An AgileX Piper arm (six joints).
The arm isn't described. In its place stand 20 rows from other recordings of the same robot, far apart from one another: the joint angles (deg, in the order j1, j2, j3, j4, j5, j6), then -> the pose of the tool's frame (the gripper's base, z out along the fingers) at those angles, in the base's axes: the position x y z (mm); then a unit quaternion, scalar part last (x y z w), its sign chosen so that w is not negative.
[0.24 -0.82 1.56 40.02 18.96 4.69] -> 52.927, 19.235, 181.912, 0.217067, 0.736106, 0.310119, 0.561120
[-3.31 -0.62 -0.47 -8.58 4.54 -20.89] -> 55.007, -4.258, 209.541, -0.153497, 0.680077, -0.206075, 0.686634
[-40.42 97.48 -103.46 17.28 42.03 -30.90] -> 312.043, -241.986, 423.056, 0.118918, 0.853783, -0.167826, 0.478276
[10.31 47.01 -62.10 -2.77 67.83 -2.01] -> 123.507, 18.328, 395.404, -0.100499, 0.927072, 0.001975, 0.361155
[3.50 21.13 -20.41 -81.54 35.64 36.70] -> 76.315, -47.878, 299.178, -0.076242, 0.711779, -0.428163, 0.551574
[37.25 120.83 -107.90 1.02 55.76 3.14] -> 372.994, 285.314, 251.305, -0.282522, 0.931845, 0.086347, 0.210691
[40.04 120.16 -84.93 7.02 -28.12 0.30] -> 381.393, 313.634, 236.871, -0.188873, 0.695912, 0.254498, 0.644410
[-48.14 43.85 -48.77 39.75 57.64 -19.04] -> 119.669, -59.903, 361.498, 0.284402, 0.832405, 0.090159, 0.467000
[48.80 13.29 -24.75 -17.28 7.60 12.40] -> 40.927, 41.323, 332.149, -0.278504, 0.585315, 0.273796, 0.710547
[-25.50 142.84 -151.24 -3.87 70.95 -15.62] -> 481.284, -235.993, 265.685, 0.080977, 0.956212, -0.129635, 0.249592
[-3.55 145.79 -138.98 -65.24 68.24 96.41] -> 533.385, -109.984, 227.430, 0.564466, 0.617766, -0.258024, 0.482874
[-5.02 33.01 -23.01 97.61 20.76 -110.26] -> 123.407, 21.254, 306.095, -0.167562, 0.699514, 0.025347, 0.694234
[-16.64 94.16 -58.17 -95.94 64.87 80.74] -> 285.806, -170.945, 278.989, 0.271582, 0.703866, -0.573740, 0.318807
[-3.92 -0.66 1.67 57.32 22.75 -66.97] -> 52.731, 26.076, 184.603, -0.158561, 0.739562, 0.036322, 0.653136
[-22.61 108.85 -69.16 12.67 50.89 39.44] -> 333.167, -121.975, 163.815, 0.568660, 0.816929, 0.092891, 0.024971
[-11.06 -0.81 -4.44 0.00 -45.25 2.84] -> 11.255, -2.200, 298.850, 0.035886, 0.294392, -0.068447, 0.952555
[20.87 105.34 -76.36 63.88 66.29 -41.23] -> 317.680, 201.182, 254.899, -0.254458, 0.837329, 0.476608, 0.083525
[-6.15 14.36 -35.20 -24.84 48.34 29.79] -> 30.181, -31.977, 330.345, 0.222365, 0.781549, -0.097379, 0.574675
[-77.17 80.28 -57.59 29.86 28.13 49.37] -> 87.690, -288.838, 292.764, 0.873796, 0.255468, 0.104910, 0.400262
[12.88 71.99 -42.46 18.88 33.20 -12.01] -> 226.804, 68.402, 244.877, -0.099842, 0.948377, 0.126485, 0.273156
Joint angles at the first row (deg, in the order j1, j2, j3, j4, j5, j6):
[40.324 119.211 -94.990 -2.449 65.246 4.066]
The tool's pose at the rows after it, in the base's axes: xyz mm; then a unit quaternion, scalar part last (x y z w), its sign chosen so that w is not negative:
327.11, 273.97, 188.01, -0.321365, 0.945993, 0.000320, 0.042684
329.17, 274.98, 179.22, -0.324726, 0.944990, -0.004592, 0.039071
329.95, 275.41, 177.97, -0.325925, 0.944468, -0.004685, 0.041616
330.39, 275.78, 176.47, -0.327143, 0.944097, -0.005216, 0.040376
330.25, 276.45, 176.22, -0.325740, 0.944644, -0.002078, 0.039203
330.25, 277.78, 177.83, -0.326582, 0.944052, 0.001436, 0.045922
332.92, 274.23, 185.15, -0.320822, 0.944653, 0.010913, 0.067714
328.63, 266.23, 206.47, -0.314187, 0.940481, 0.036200, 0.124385
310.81, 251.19, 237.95, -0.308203, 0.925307, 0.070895, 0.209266
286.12, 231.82, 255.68, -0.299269, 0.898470, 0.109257, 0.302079
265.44, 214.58, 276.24, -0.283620, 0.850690, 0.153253, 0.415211
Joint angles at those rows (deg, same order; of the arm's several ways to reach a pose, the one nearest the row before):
[40.323 120.604 -94.988 -1.947 64.828 3.555]
[40.324 121.795 -94.991 -2.354 64.231 3.346]
[40.324 121.969 -94.991 -2.486 63.787 3.262]
[40.324 122.234 -95.104 -2.486 63.787 3.118]
[40.324 122.316 -95.194 -2.065 63.788 3.119]
[40.439 122.114 -95.196 -1.975 63.128 3.091]
[39.820 120.742 -94.426 -1.850 60.994 3.092]
[39.264 115.607 -90.267 -1.433 54.824 2.991]
[39.141 106.387 -81.892 -1.221 44.992 2.965]
[39.140 96.722 -70.322 -0.982 31.128 2.964]
[39.020 88.015 -60.677 -0.982 15.123 2.965]

